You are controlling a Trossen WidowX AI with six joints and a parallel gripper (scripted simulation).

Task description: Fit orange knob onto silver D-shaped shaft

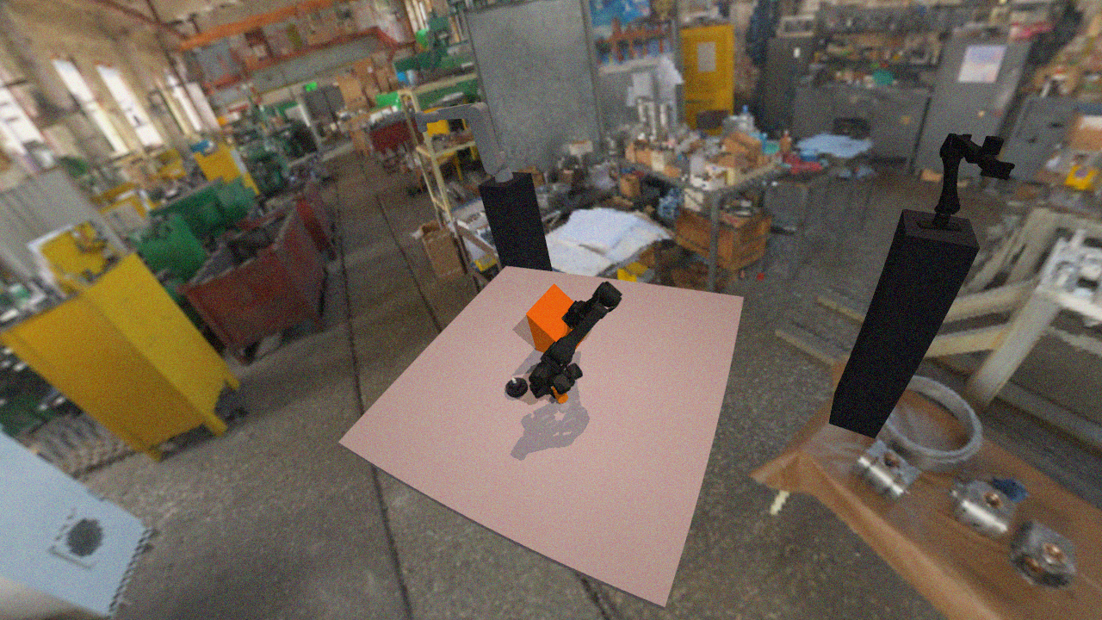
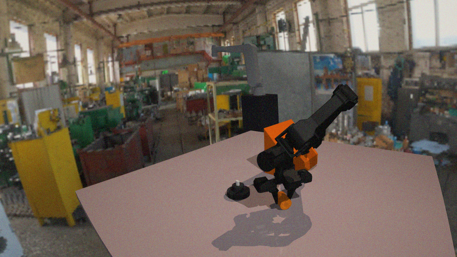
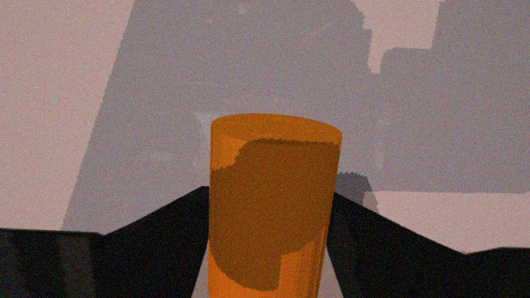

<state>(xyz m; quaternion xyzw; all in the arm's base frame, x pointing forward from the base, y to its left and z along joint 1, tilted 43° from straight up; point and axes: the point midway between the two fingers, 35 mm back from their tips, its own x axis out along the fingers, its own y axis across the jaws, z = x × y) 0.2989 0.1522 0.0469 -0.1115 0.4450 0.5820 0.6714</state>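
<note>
My gripper tip is 10 mm to the right of the orange knob, 10 mm below it and 10 mm short of it. Also, from my gripper tip: black round pedestal (180 mm to the right, 50 mm ahead, 20 mm above).
</note>
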